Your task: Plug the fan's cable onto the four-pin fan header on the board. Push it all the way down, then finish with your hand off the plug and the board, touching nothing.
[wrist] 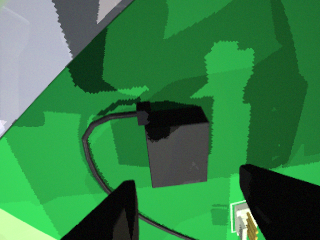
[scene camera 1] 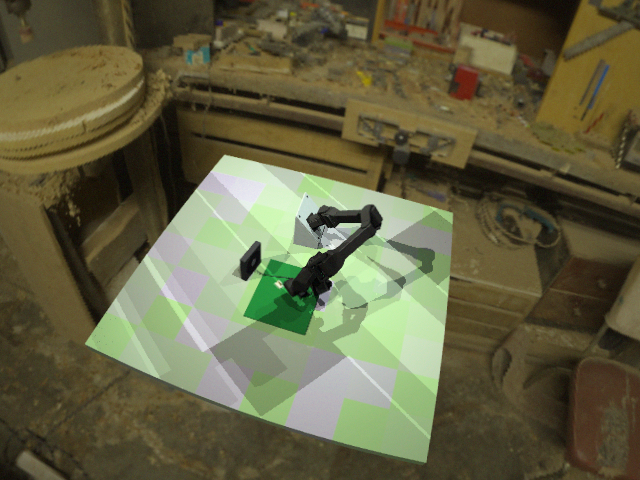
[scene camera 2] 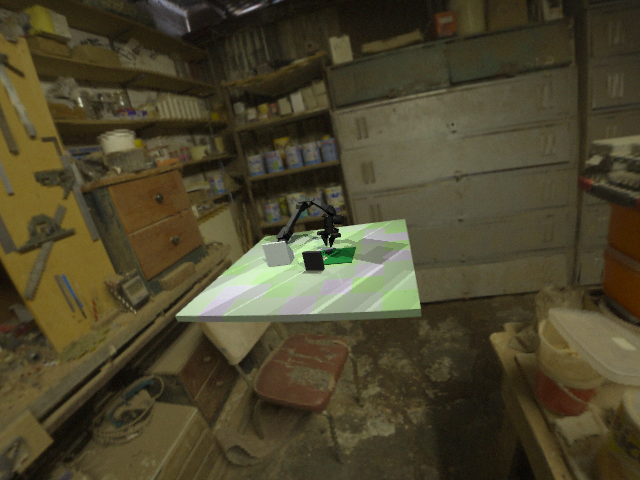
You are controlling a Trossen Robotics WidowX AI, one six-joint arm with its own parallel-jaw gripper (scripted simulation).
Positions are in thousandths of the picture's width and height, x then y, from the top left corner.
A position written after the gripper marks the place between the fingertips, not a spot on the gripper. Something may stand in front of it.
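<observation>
Gripper (wrist: 589, 765) visible. Green board (scene camera 1: 424, 636), also in the wrist view (wrist: 773, 302). Fan plug (wrist: 555, 581).
</observation>
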